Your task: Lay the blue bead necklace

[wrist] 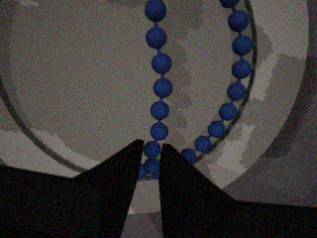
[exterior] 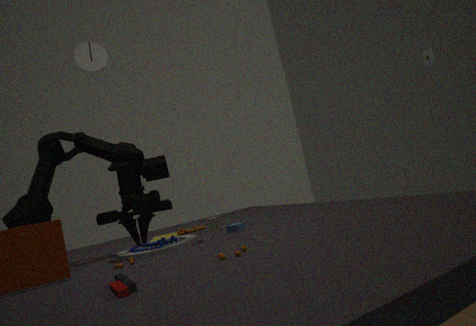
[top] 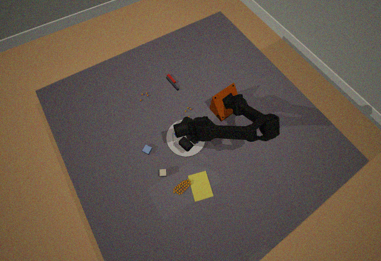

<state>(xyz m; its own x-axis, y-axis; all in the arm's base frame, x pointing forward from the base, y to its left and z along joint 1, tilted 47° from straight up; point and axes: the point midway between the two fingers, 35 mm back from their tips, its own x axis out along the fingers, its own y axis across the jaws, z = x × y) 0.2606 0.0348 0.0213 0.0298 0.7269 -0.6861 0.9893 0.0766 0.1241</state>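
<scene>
The round white bead board is 3 cm ahead of my gripper tip, 4 cm to the right of it and 1 cm below it. From my gripper tip the other things lie so: cream cube (23 cm ahead, 4 cm to the left); yellow sheet (12 cm ahead, 19 cm to the left, 1 cm below); light blue cube (22 cm ahead, 11 cm to the right, 1 cm below).
</scene>
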